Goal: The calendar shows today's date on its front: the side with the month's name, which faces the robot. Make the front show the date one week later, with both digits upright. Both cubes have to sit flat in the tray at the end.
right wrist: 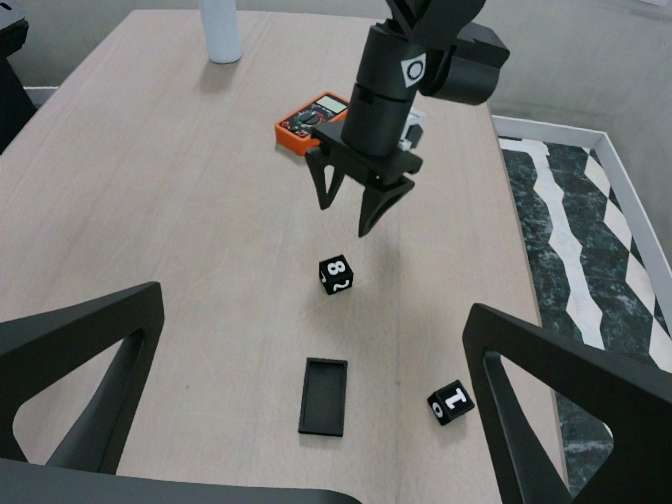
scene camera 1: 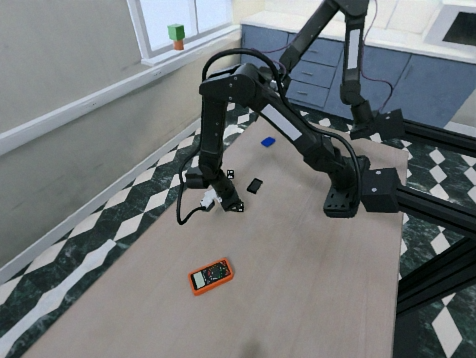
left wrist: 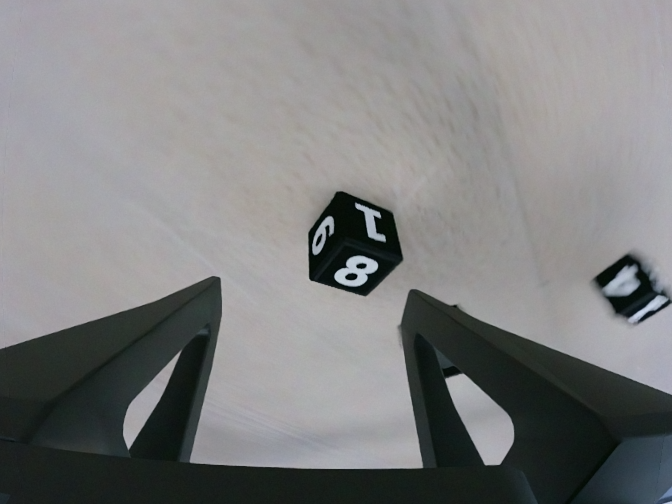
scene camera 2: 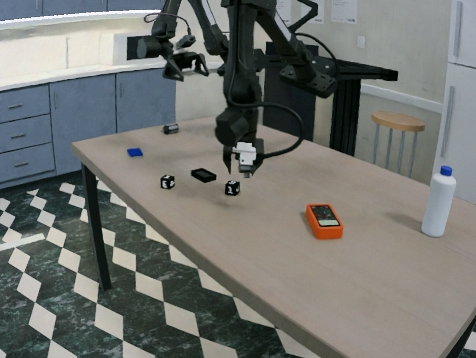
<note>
The pictures show: my left gripper, my right gripper and a black calendar tray.
My left gripper shows as well in the right wrist view. My right gripper also shows in the right wrist view.
</note>
